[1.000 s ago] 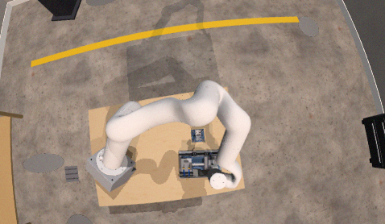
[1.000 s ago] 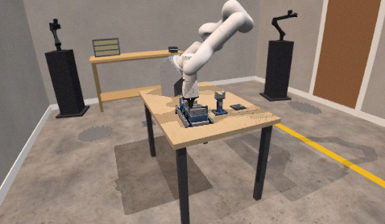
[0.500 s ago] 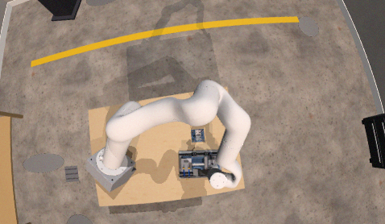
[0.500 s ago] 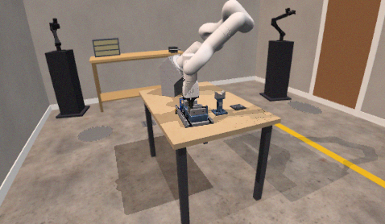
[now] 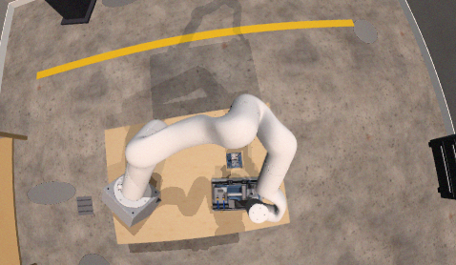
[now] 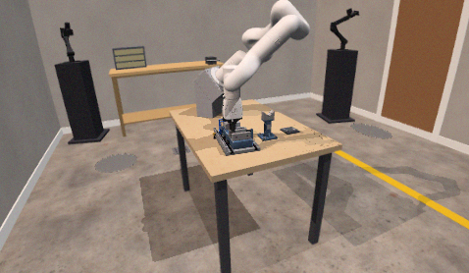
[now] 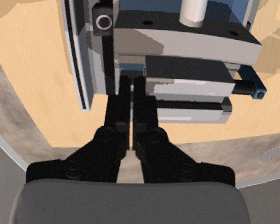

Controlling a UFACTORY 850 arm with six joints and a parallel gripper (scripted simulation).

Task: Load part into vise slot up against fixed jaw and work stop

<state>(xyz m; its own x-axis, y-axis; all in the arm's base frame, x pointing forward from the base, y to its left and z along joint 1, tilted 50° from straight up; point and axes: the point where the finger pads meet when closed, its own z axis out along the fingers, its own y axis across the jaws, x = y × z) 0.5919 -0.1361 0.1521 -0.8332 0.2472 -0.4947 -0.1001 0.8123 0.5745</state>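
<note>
Now: the part 4 cm to the left of my hand and 2 cm below it. Also, from my hand: white cylinder rod 9 cm behind, 3 cm to the left, 4 cm below; work stop 1 cm behind, 8 cm to the left, 3 cm below; grey vise jaw 4 cm behind, 3 cm to the left, 4 cm below.
</note>
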